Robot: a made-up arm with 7 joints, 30 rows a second.
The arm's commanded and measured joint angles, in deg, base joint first. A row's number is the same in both.
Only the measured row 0 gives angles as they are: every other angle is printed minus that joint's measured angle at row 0.
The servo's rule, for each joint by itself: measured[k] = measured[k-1] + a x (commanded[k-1-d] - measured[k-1]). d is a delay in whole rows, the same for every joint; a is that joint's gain. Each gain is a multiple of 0.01, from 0.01 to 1. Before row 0 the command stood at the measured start. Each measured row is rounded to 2 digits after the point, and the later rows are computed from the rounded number. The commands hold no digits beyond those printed.
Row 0, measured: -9.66, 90.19, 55.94, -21.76, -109.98, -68.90, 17.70
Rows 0 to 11, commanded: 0.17, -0.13, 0.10, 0.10, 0.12, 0.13, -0.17; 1.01, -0.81, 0.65, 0.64, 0.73, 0.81, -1.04; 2.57, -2.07, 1.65, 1.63, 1.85, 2.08, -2.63; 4.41, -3.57, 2.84, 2.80, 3.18, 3.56, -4.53; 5.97, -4.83, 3.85, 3.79, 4.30, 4.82, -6.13; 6.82, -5.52, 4.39, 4.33, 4.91, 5.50, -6.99; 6.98, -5.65, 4.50, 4.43, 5.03, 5.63, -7.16; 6.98, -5.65, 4.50, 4.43, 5.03, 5.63, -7.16; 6.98, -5.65, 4.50, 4.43, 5.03, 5.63, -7.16; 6.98, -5.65, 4.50, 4.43, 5.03, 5.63, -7.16; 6.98, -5.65, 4.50, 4.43, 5.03, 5.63, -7.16; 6.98, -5.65, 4.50, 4.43, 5.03, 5.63, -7.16
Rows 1 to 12, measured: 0.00, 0.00, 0.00, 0.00, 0.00, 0.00, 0.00; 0.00, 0.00, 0.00, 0.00, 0.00, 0.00, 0.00; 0.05, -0.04, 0.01, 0.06, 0.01, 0.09, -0.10; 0.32, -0.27, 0.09, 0.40, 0.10, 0.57, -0.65; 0.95, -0.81, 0.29, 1.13, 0.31, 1.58, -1.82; 1.92, -1.64, 0.62, 2.12, 0.65, 2.91, -3.42; 3.05, -2.60, 1.04, 3.11, 1.09, 4.19, -5.02; 4.11, -3.48, 1.48, 3.83, 1.55, 5.07, -6.18; 4.91, -4.13, 1.87, 4.18, 1.97, 5.45, -6.76; 5.49, -4.59, 2.21, 4.33, 2.34, 5.57, -7.00; 5.91, -4.91, 2.51, 4.39, 2.66, 5.61, -7.09; 6.21, -5.13, 2.77, 4.41, 2.94, 5.62, -7.13
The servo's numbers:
d 2
a 0.28 0.30 0.13 0.59 0.12 0.67 0.59

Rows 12 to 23, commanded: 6.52, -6.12, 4.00, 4.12, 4.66, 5.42, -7.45; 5.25, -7.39, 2.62, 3.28, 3.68, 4.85, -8.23; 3.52, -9.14, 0.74, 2.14, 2.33, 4.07, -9.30; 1.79, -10.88, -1.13, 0.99, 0.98, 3.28, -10.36; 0.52, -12.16, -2.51, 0.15, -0.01, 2.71, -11.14; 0.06, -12.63, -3.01, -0.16, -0.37, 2.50, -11.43; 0.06, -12.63, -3.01, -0.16, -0.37, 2.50, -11.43; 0.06, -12.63, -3.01, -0.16, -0.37, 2.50, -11.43; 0.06, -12.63, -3.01, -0.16, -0.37, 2.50, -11.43; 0.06, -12.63, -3.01, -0.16, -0.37, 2.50, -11.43; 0.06, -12.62, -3.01, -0.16, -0.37, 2.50, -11.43; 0.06, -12.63, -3.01, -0.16, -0.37, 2.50, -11.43
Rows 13 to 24, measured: 6.43, -5.29, 2.99, 4.42, 3.19, 5.63, -7.15; 6.58, -5.40, 3.19, 4.43, 3.41, 5.63, -7.16; 6.56, -5.62, 3.30, 4.25, 3.56, 5.49, -7.33; 6.19, -6.15, 3.21, 3.68, 3.57, 5.06, -7.86; 5.44, -7.05, 2.89, 2.77, 3.42, 4.40, -8.71; 4.42, -8.20, 2.37, 1.72, 3.13, 3.65, -9.68; 3.33, -9.39, 1.74, 0.79, 2.75, 3.02, -10.54; 2.41, -10.36, 1.12, 0.23, 2.38, 2.67, -11.07; 1.75, -11.04, 0.58, 0.00, 2.05, 2.56, -11.28; 1.28, -11.52, 0.11, -0.09, 1.76, 2.52, -11.37; 0.94, -11.85, -0.30, -0.13, 1.50, 2.51, -11.41; 0.69, -12.08, -0.65, -0.15, 1.28, 2.50, -11.42
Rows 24 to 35, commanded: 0.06, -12.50, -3.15, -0.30, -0.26, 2.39, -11.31; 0.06, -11.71, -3.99, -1.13, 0.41, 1.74, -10.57; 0.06, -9.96, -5.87, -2.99, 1.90, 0.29, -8.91; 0.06, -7.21, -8.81, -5.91, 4.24, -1.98, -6.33; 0.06, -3.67, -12.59, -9.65, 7.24, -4.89, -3.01; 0.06, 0.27, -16.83, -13.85, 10.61, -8.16, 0.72; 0.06, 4.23, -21.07, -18.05, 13.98, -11.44, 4.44; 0.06, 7.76, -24.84, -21.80, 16.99, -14.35, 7.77; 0.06, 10.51, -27.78, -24.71, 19.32, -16.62, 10.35; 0.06, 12.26, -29.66, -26.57, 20.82, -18.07, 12.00; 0.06, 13.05, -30.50, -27.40, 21.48, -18.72, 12.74; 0.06, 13.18, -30.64, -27.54, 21.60, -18.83, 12.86
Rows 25 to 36, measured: 0.51, -12.24, -0.96, -0.16, 1.08, 2.50, -11.43; 0.38, -12.36, -1.23, -0.16, 0.91, 2.50, -11.43; 0.29, -12.40, -1.48, -0.24, 0.77, 2.43, -11.36; 0.23, -12.19, -1.81, -0.77, 0.73, 1.97, -10.89; 0.18, -11.52, -2.34, -2.08, 0.87, 0.84, -9.72; 0.15, -10.23, -3.18, -4.34, 1.27, -1.05, -7.72; 0.12, -8.26, -4.40, -7.47, 1.99, -3.62, -4.94; 0.10, -5.70, -6.02, -11.23, 3.02, -6.66, -1.60; 0.09, -2.72, -7.98, -15.25, 4.34, -9.86, 1.96; 0.08, 0.42, -10.17, -19.11, 5.86, -12.87, 5.39; 0.07, 3.45, -12.46, -22.41, 7.48, -15.38, 8.32; 0.07, 6.09, -14.70, -24.86, 9.08, -17.18, 10.49
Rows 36 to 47, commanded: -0.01, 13.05, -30.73, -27.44, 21.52, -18.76, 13.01; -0.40, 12.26, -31.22, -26.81, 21.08, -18.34, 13.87; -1.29, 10.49, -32.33, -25.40, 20.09, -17.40, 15.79; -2.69, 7.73, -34.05, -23.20, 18.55, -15.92, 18.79; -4.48, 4.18, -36.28, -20.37, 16.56, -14.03, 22.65; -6.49, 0.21, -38.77, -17.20, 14.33, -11.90, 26.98; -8.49, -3.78, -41.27, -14.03, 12.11, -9.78, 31.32; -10.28, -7.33, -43.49, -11.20, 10.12, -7.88, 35.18; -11.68, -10.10, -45.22, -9.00, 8.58, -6.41, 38.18; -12.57, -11.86, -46.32, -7.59, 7.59, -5.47, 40.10; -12.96, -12.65, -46.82, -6.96, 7.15, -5.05, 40.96; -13.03, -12.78, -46.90, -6.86, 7.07, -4.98, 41.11
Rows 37 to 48, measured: 0.07, 8.18, -16.75, -26.36, 10.57, -18.21, 11.82; 0.07, 9.68, -18.56, -27.06, 11.89, -18.63, 12.43; 0.05, 10.69, -20.14, -27.28, 13.05, -18.72, 12.77; -0.08, 11.16, -21.58, -27.00, 14.01, -18.47, 13.42; -0.42, 10.96, -22.98, -26.06, 14.74, -17.75, 14.82; -1.06, 9.99, -24.42, -24.37, 15.20, -16.52, 17.16; -2.02, 8.25, -25.96, -22.01, 15.36, -14.85, 20.40; -3.27, 5.84, -27.63, -19.17, 15.24, -12.87, 24.28; -4.73, 2.95, -29.40, -16.14, 14.86, -10.80, 28.43; -6.28, -0.13, -31.23, -13.23, 14.29, -8.84, 32.41; -7.79, -3.12, -33.05, -10.73, 13.60, -7.21, 35.81; -9.13, -5.74, -34.78, -8.88, 12.88, -6.04, 38.34
